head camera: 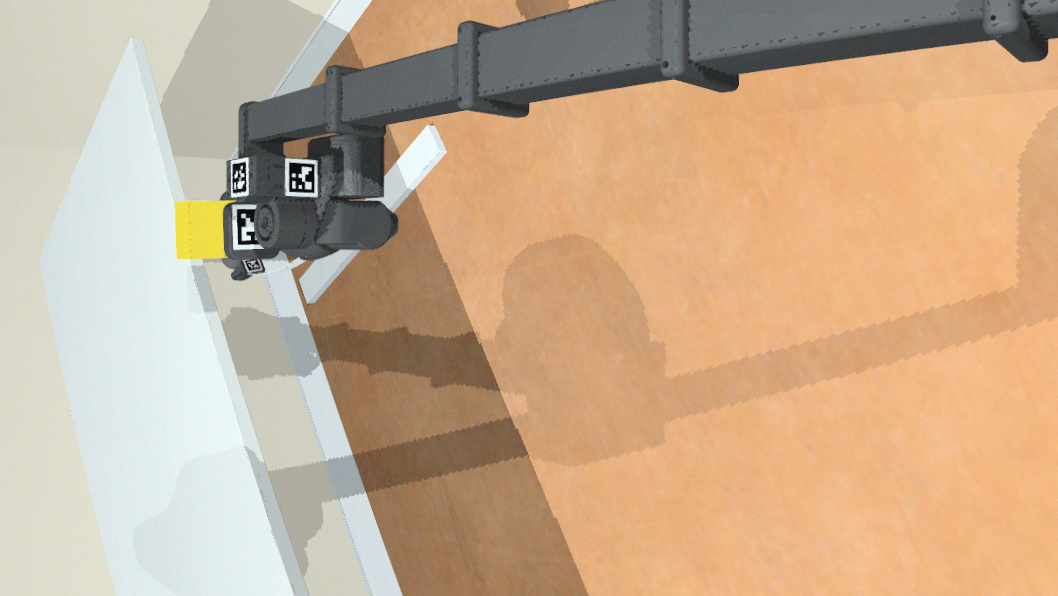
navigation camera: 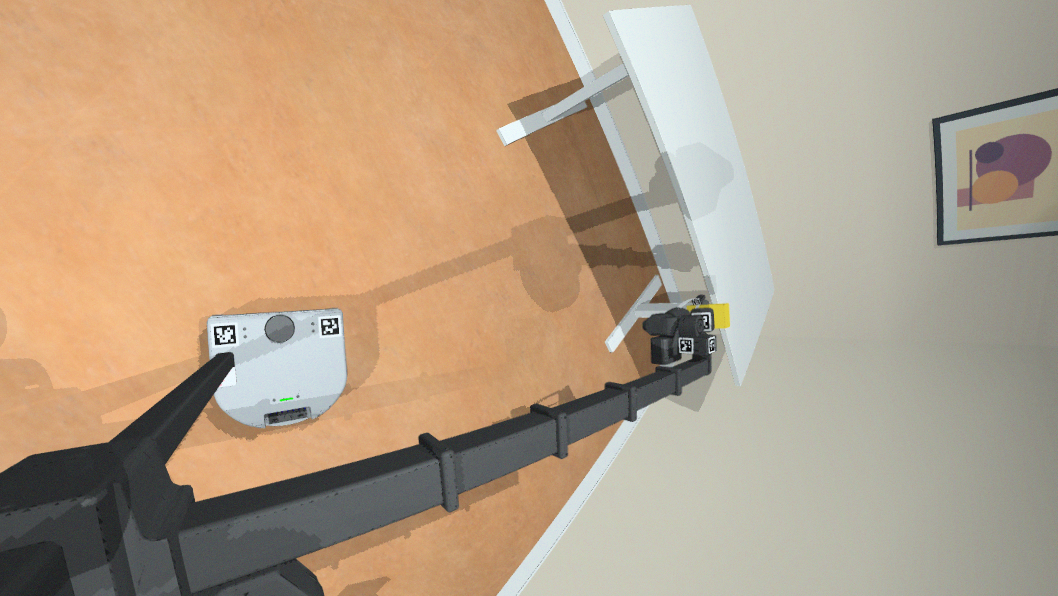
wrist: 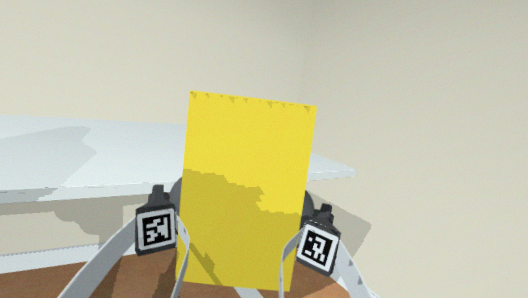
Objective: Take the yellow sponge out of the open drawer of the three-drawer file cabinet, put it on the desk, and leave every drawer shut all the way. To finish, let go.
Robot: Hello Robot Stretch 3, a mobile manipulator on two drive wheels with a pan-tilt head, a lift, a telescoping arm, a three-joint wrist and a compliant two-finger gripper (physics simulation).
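Note:
The yellow sponge (head camera: 199,229) (navigation camera: 721,315) (wrist: 245,150) is a tall yellow block between the fingers of my gripper (head camera: 235,235) (navigation camera: 703,319) (wrist: 243,200). The gripper is shut on it, one finger on each side. The white desk (head camera: 148,296) (navigation camera: 677,81) (wrist: 125,155) stands against the wall. The sponge and gripper are at the desk's front edge near one end. In the wrist view the sponge covers part of the desk's edge and rises above the line of its top. Its height over the desk is hard to tell. The file cabinet and its drawers do not show in these views.
My long arm (head camera: 570,62) (navigation camera: 503,444) reaches out to the desk. A white desk foot (head camera: 422,155) (navigation camera: 621,329) lies below the wrist, and another foot (navigation camera: 521,129) shows farther along. My base (navigation camera: 285,377) is on the orange floor (navigation camera: 259,148). A framed picture (navigation camera: 995,177) hangs on the wall.

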